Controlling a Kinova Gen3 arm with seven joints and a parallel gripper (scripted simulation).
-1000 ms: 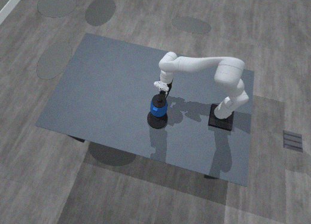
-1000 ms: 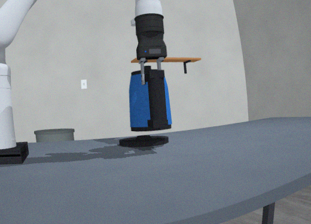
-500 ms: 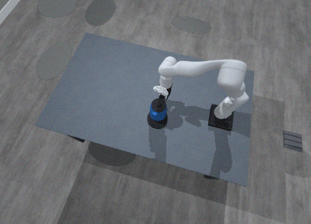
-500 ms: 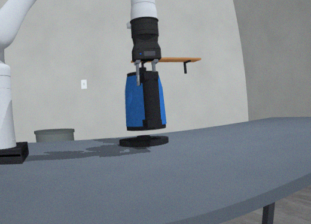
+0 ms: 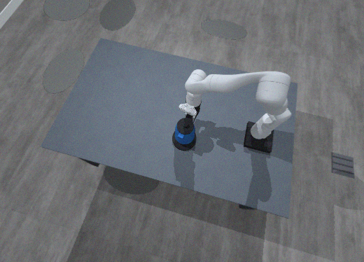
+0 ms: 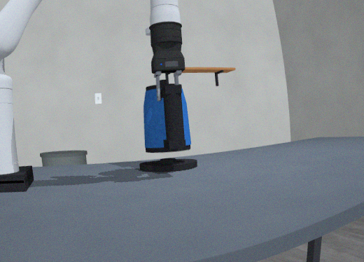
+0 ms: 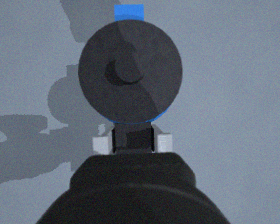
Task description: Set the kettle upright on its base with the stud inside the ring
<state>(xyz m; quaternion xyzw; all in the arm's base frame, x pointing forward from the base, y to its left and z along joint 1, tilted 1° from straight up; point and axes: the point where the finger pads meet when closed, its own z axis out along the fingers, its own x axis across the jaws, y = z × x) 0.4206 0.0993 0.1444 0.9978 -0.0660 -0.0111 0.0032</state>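
The blue kettle is 30 mm to the left of my hand and 50 mm below it. Also, from my hand: round black base: 10 mm ahead, 70 mm to the left, 180 mm below.
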